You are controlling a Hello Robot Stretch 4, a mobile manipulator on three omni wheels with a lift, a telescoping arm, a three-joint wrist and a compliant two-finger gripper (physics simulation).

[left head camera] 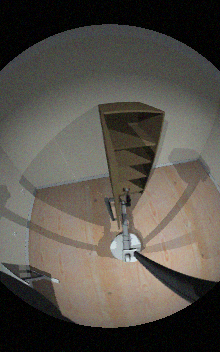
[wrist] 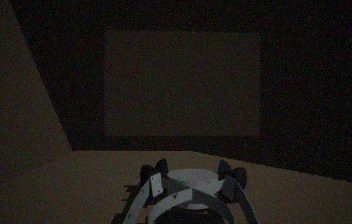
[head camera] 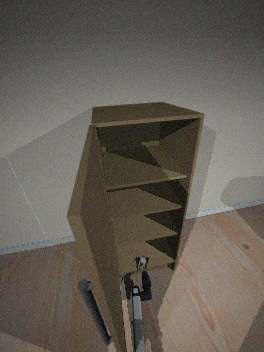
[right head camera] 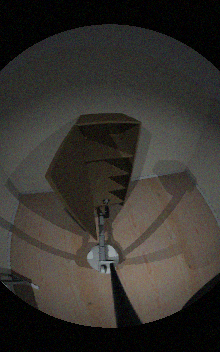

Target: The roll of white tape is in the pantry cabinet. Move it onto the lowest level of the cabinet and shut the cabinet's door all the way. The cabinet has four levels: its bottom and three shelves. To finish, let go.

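Frame: origin at the robot's base, x left, y back, z up, level; metres.
Seen in the pictures: gripper, fingertip midpoint: (left head camera: 126, 187) (wrist: 192, 172) (head camera: 142, 256) (right head camera: 106, 198).
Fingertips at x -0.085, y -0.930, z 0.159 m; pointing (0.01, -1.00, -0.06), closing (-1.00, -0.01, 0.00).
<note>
Pixels of each thing's top centre, then the offset from my fingertips to it. "spot": a spot on its surface instead. Level surfaces: height alone.
- white tape at its top centre: (wrist: 192, 173) dz +0.009, dx +0.000, dy +0.034 m
- bottom board at its surface level: dz -0.018 m
- door's long dark handle at a spot on its surface: (head camera: 96, 312) spot: dz +0.790, dx +0.205, dy +0.639 m
The brown pantry cabinet (head camera: 145, 111) (left head camera: 131, 107) (right head camera: 110, 118) stands against the wall, with its door (head camera: 92, 200) (right head camera: 70, 172) wide open on the left. My gripper (head camera: 142, 262) (left head camera: 126, 190) (right head camera: 106, 201) (wrist: 192, 172) reaches into the lowest level and is shut on the roll of white tape (wrist: 192, 176). The tape sits flat between the two dark fingertips, its upper face showing in the wrist view. In the head camera view it is a small pale spot over the bottom board (head camera: 131, 248). The gripper hides its lower part, so I cannot tell whether it touches the board.
The door's long dark handle (head camera: 96, 312) stands out on its outer side, left of my arm (head camera: 138, 317). The cabinet's left inner wall (wrist: 25, 115) rises left of the gripper in the wrist view. Three shelves lie above. A dark-and-white object (left head camera: 31, 273) is at the lower left.
</note>
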